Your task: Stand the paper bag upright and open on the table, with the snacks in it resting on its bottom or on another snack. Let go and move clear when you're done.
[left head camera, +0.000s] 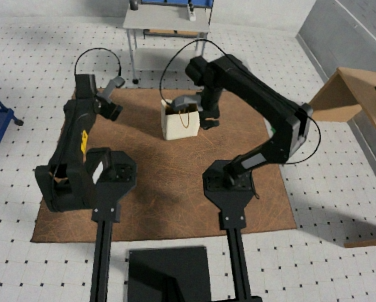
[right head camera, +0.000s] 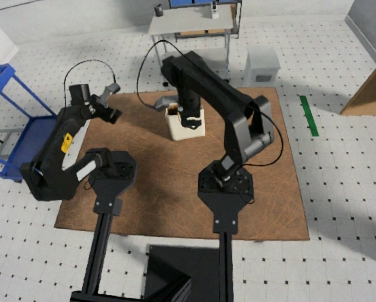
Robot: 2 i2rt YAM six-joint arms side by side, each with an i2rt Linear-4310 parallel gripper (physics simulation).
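The white paper bag point(left head camera: 179, 127) point(right head camera: 185, 132) stands upright on the brown table, with its mouth up. An orange handle loop hangs over its front in the left head view. The right arm partly covers its opening, and no snacks can be made out. My right gripper point(left head camera: 212, 120) point(right head camera: 192, 121) is open. It shows beside the bag's right edge in the left head view and across the bag's front in the right head view; whether it touches the bag is unclear. My left gripper point(left head camera: 114, 112) point(right head camera: 112, 116) is open, in the air left of the bag and apart from it.
The brown table point(left head camera: 165, 200) point(right head camera: 165, 200) carries both arm bases. The right arm point(left head camera: 260, 95) point(right head camera: 220, 90) reaches over the table's right part, with its wrist close over the bag. A grey bench point(left head camera: 165, 19) point(right head camera: 190, 22) stands behind the table.
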